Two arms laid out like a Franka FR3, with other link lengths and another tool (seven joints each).
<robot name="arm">
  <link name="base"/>
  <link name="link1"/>
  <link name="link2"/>
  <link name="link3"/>
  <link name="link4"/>
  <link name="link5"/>
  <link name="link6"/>
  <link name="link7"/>
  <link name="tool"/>
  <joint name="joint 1" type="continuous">
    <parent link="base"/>
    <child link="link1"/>
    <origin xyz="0 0 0.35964" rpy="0 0 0"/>
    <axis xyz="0 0 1"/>
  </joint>
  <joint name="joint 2" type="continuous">
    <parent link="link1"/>
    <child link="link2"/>
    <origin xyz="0 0 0" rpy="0 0 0"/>
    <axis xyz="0 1 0"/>
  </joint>
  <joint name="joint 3" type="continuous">
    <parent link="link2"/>
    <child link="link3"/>
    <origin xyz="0 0 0.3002" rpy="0 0 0"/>
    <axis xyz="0 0 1"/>
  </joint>
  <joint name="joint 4" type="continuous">
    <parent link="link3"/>
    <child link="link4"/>
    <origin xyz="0.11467 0 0" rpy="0 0 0"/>
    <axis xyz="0 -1 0"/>
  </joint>
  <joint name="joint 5" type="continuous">
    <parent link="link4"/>
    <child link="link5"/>
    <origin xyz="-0.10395 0 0.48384" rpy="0 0 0"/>
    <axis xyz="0 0 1"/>
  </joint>
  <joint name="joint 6" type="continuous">
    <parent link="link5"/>
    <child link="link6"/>
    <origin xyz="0 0 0" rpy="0 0 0"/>
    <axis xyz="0 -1 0"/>
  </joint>
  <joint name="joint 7" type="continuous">
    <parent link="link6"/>
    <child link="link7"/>
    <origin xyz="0.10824 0 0" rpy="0 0 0"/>
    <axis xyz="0 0 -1"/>
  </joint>
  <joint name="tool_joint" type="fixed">
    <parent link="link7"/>
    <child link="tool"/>
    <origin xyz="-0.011 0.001 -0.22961" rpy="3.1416 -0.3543 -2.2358"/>
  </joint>
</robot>
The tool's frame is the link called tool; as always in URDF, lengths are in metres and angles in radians. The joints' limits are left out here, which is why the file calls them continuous.
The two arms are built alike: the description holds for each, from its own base.
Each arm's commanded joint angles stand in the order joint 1, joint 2, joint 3, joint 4, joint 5, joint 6, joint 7.
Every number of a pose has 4 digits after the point.
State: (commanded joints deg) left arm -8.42 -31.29 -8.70 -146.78 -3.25 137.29 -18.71; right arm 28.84 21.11 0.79 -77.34 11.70 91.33 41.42
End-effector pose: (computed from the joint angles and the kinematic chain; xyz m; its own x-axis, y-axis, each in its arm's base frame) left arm 0.5743 -0.1727 0.3809 -0.6262 -0.7577 0.1836 -0.7641 0.5496 -0.3377; right arm 0.6530 0.4324 0.3964 -0.6478 -0.6379 0.4165 -0.6066 0.7626 0.2246
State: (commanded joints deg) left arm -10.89 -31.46 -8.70 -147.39 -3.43 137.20 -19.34; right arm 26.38 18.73 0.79 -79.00 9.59 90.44 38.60
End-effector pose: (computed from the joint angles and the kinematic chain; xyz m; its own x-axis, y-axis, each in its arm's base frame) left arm 0.5631 -0.1960 0.3754 -0.6471 -0.7376 0.1929 -0.7504 0.5716 -0.3319; right arm 0.6640 0.3912 0.4092 -0.6478 -0.6366 0.4184 -0.6210 0.7594 0.1941
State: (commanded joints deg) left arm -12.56 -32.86 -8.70 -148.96 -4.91 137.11 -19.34; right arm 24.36 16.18 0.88 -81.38 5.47 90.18 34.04
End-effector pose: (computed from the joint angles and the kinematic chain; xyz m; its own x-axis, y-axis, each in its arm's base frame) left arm 0.5486 -0.2101 0.3717 -0.6564 -0.7239 0.2124 -0.7449 0.5773 -0.3346; right arm 0.6725 0.3481 0.4167 -0.6275 -0.6501 0.4286 -0.6677 0.7324 0.1334
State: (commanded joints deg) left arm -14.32 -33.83 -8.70 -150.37 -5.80 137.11 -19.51; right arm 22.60 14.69 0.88 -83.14 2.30 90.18 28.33
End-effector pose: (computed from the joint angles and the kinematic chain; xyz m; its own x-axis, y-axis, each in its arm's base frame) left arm 0.5349 -0.2241 0.3655 -0.6676 -0.7093 0.2266 -0.7375 0.5882 -0.3318; right arm 0.6804 0.3116 0.4178 -0.5859 -0.6795 0.4416 -0.7233 0.6842 0.0932
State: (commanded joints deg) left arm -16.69 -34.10 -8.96 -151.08 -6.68 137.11 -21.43; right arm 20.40 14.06 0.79 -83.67 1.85 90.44 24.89
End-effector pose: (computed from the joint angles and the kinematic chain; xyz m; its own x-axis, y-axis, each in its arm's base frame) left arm 0.5205 -0.2474 0.3601 -0.6679 -0.7013 0.2491 -0.7393 0.5865 -0.3309; right arm 0.6914 0.2814 0.4210 -0.5754 -0.6926 0.4349 -0.7379 0.6690 0.0891
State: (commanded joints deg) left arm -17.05 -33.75 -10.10 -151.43 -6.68 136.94 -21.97; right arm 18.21 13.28 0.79 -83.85 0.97 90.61 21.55
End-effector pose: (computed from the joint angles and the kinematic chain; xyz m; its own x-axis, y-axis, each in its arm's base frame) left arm 0.5126 -0.2579 0.3512 -0.6742 -0.6956 0.2481 -0.7352 0.6006 -0.3141; right arm 0.7019 0.2505 0.4294 -0.5677 -0.7038 0.4270 -0.7536 0.6531 0.0746
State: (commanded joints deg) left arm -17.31 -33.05 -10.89 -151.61 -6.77 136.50 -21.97; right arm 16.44 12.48 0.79 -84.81 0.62 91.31 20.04
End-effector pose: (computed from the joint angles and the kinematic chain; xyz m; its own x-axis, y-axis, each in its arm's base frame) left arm 0.5060 -0.2648 0.3403 -0.6797 -0.6889 0.2519 -0.7321 0.6159 -0.2911; right arm 0.7084 0.2267 0.4312 -0.5750 -0.7014 0.4212 -0.7516 0.6562 0.0666
